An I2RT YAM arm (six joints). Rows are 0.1 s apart.
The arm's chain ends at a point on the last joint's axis. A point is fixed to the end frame.
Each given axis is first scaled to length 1.
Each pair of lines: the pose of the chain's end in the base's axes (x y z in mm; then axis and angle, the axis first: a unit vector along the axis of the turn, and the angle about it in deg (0 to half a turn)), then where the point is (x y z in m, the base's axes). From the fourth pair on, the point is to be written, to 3 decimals.
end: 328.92, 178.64, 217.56, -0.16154, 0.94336, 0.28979, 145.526
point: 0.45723 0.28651 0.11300
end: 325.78, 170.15, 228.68, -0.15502, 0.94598, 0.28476, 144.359
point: 0.45793 0.27501 0.12585
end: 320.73, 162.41, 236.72, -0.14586, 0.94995, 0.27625, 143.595
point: 0.45632 0.26291 0.13401
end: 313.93, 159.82, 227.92, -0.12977, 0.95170, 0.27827, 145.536
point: 0.447 0.259 0.120
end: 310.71, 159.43, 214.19, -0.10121, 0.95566, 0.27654, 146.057
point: 0.446 0.253 0.104
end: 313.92, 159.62, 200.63, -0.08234, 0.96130, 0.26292, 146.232
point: 0.451 0.246 0.087
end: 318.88, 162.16, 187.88, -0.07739, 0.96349, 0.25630, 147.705
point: 0.453 0.246 0.070
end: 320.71, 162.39, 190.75, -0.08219, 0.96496, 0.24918, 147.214
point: 0.456 0.245 0.073
